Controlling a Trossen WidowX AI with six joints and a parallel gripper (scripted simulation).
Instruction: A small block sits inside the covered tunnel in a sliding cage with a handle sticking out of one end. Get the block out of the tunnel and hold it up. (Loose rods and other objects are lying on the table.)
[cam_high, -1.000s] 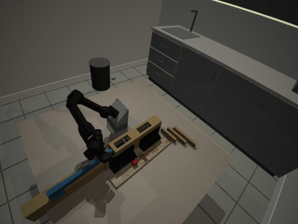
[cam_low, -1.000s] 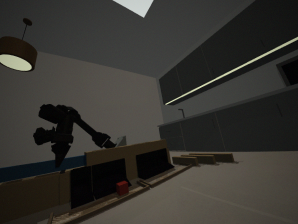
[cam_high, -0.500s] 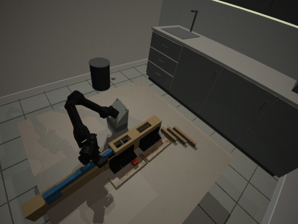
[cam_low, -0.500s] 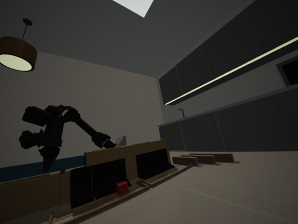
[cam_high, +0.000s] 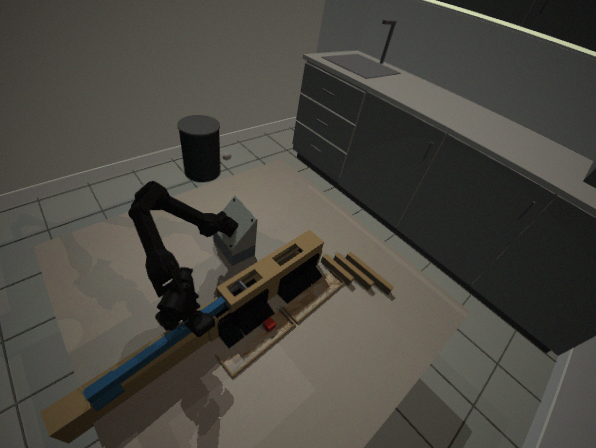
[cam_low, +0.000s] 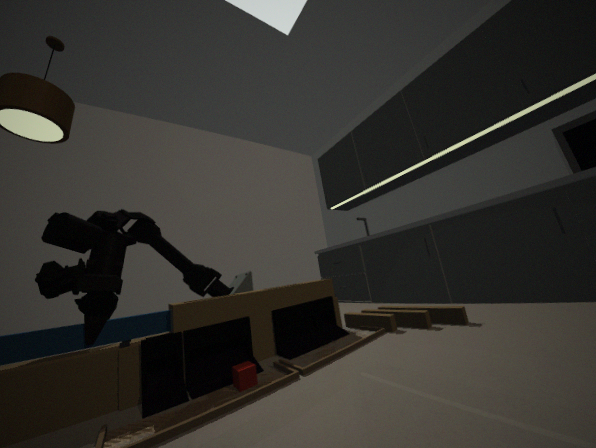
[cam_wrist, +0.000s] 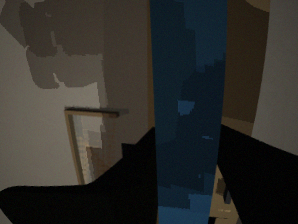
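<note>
Now: gripper tip 120 mm short of the red block, 230 mm to the right of it and 90 mm above it. Round my gripper tip: tan tunnel (20 mm ahead, 110 mm to the left, 40 mm below).
</note>
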